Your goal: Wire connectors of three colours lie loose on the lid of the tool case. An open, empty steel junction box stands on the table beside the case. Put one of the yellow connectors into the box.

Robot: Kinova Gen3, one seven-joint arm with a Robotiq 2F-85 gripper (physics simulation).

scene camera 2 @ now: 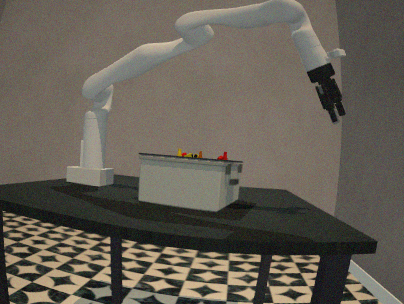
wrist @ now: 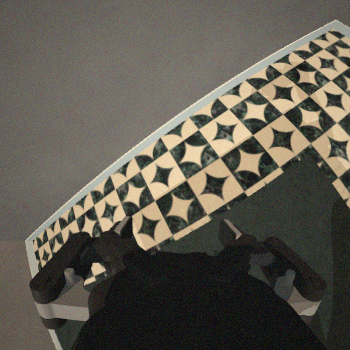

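Seen in the pictures: gripper, between the fingertips: (scene camera 2: 340,119) (wrist: 176,227); arm's base, origin of its link: (scene camera 2: 93,167).
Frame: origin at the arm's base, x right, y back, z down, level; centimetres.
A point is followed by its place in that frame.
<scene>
The tool case (scene camera 2: 180,184) {x 33.2, y -30.4, z -0.1 cm} stands on the table in the scene view, with a thin dark lid (scene camera 2: 150,155) {x 30.3, y -22.5, z -6.4 cm}. On the lid, seen nearly edge-on, an upright yellow connector (scene camera 2: 180,153) {x 21.2, y -30.3, z -7.6 cm} stands toward the left and another yellow one (scene camera 2: 189,155) {x 18.8, y -33.0, z -7.3 cm} lies low just right of it. An orange connector (scene camera 2: 200,154) {x 19.9, y -36.0, z -7.8 cm} and red connectors (scene camera 2: 225,156) {x 16.8, y -43.7, z -7.9 cm} are farther right; a small red piece shows between the yellow ones. The junction box does not show in either view. My gripper (scene camera 2: 339,117) {x 40.6, y -69.7, z -19.8 cm} (wrist: 176,227) {x 40.6, y -69.7, z -19.8 cm} is open and empty, high above and to the right of the case, pointing down at a tilt.
The dark table (scene camera 2: 300,220) {x 46.4, y -57.4, z 5.6 cm} (wrist: 295,200) {x 58.1, y -59.0, z 5.6 cm} has its right corner below and right of the gripper. The arm's white base (scene camera 2: 90,176) {x 6.8, y -0.8, z 2.6 cm} stands at the table's back left. The patterned floor (scene camera 2: 200,277) (wrist: 215,185) and grey walls lie beyond the table.
</scene>
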